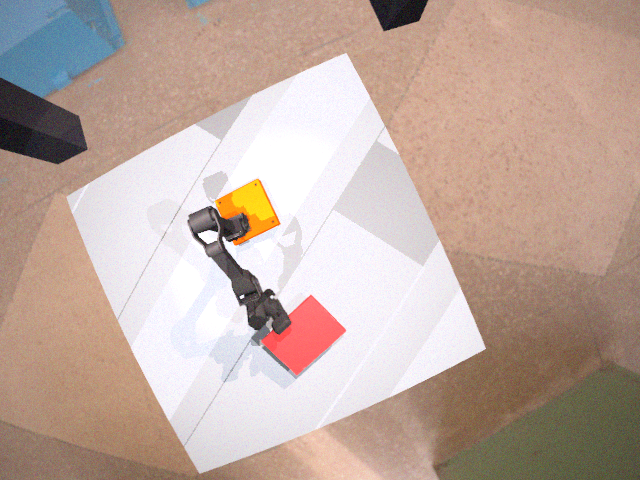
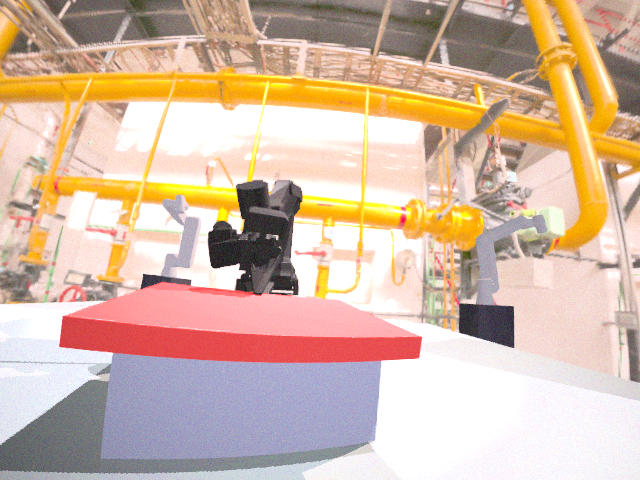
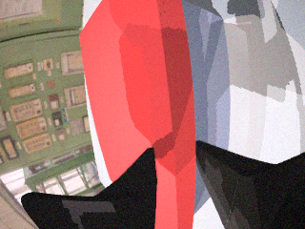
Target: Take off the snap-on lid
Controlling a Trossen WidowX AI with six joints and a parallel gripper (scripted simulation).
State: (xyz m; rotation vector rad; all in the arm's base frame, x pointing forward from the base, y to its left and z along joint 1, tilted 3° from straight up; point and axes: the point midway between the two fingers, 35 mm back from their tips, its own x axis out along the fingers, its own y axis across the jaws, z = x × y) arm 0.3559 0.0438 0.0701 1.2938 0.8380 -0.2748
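Now: the lid 70 mm ahead of my gripper tip and 30 mm to the left of it. The rest, counted from my gripper tip: storage box (70 mm ahead, 30 mm to the left, 60 mm below).
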